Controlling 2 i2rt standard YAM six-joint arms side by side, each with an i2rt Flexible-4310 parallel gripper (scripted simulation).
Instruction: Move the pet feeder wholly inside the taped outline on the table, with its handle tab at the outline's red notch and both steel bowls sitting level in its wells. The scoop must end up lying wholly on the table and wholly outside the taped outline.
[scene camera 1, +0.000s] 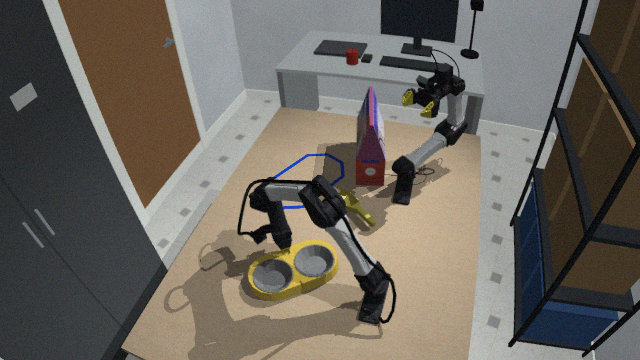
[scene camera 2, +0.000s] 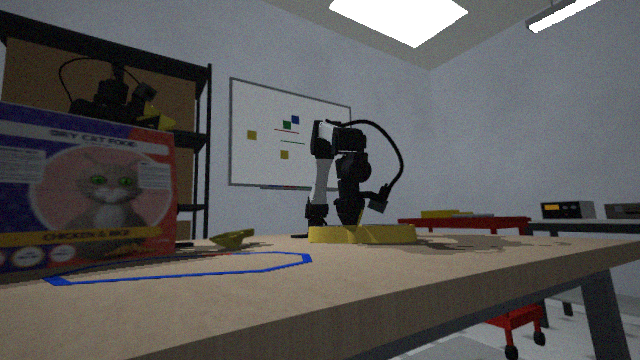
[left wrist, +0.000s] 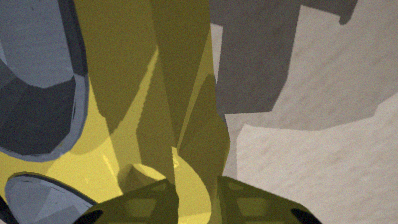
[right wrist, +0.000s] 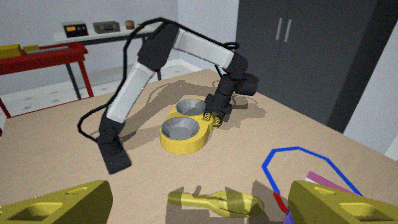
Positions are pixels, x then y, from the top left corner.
Labels:
my right gripper: scene camera 1; scene camera 2 168, 118; right wrist; not seen in the left wrist view (out of frame)
yellow pet feeder: scene camera 1 307, 283; scene camera 2 404, 233; left wrist; right wrist
same spot on yellow pet feeder: (left wrist: 152, 103) = (right wrist: 212, 113)
same spot on my right gripper: (right wrist: 97, 194) = (scene camera 1: 422, 111)

